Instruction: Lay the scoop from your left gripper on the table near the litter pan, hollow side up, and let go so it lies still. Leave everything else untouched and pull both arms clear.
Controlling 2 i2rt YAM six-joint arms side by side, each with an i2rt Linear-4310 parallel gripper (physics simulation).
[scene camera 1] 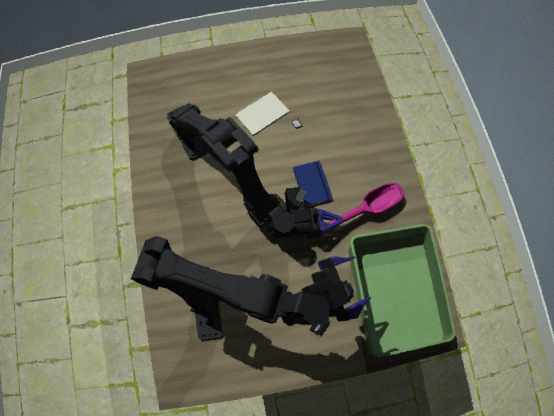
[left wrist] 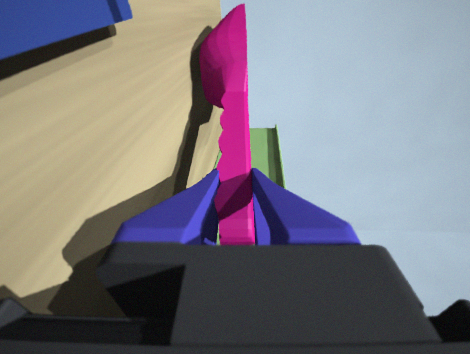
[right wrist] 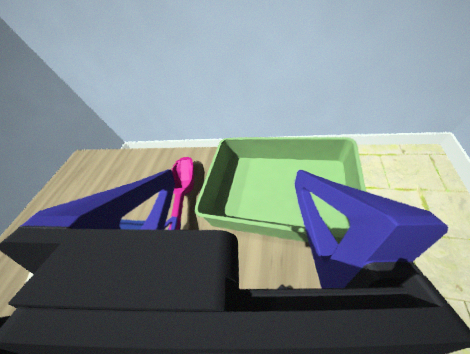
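Seen in the pictures: left gripper, fingertip midpoint: (scene camera 1: 342, 220) (left wrist: 235, 176) (right wrist: 176, 218); right gripper, fingertip midpoint: (scene camera 1: 362, 277) (right wrist: 234, 176); left arm's base, origin of the base link: (scene camera 1: 187, 132); right arm's base, origin of the base link: (scene camera 1: 206, 304).
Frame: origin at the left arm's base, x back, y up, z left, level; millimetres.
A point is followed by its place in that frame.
Observation:
The pink scoop (scene camera 1: 384, 198) @(x -420, y 19, z -509 mm) (left wrist: 232, 65) @(x -349, y 38, z -489 mm) (right wrist: 183, 172) @(x -428, y 23, z -506 mm) has its bowl pointing away from my left gripper, hollow side up in the scene view. My left gripper (scene camera 1: 340, 219) @(x -261, y 44, z -510 mm) (left wrist: 235, 176) @(x -261, y 44, z -510 mm) is shut on the scoop's handle. The scoop's shadow falls beside it on the wooden table (scene camera 1: 300, 60) @(x -471, y 0, z 76 mm) (left wrist: 100, 125) @(x -246, y 0, z -451 mm) (right wrist: 275, 255) @(x -145, y 0, z -730 mm), so it appears raised a little; the exact height is unclear. The green litter pan (scene camera 1: 400, 239) @(x -397, y 2, z -640 mm) (left wrist: 267, 155) @(x -369, y 67, z -622 mm) (right wrist: 280, 147) @(x -405, y 52, z -813 mm) stands close below the scoop in the scene view, apart from it. My right gripper (scene camera 1: 362, 278) @(x -150, y 309, z -711 mm) (right wrist: 234, 176) @(x -150, y 309, z -711 mm) is open and empty at the pan's left wall.
A blue book-like block (scene camera 1: 312, 182) @(x -257, y 11, z -355 mm) (left wrist: 55, 25) @(x -244, y 11, z -418 mm) (right wrist: 132, 224) @(x -289, y 11, z -349 mm) lies beside the left wrist. A cream rectangle (scene camera 1: 262, 113) @(x -244, y 5, z -61 mm) and a small grey square (scene camera 1: 297, 123) @(x -325, y 2, z -149 mm) lie higher up on the table in the scene view. The table's right edge passes near the scoop's bowl.

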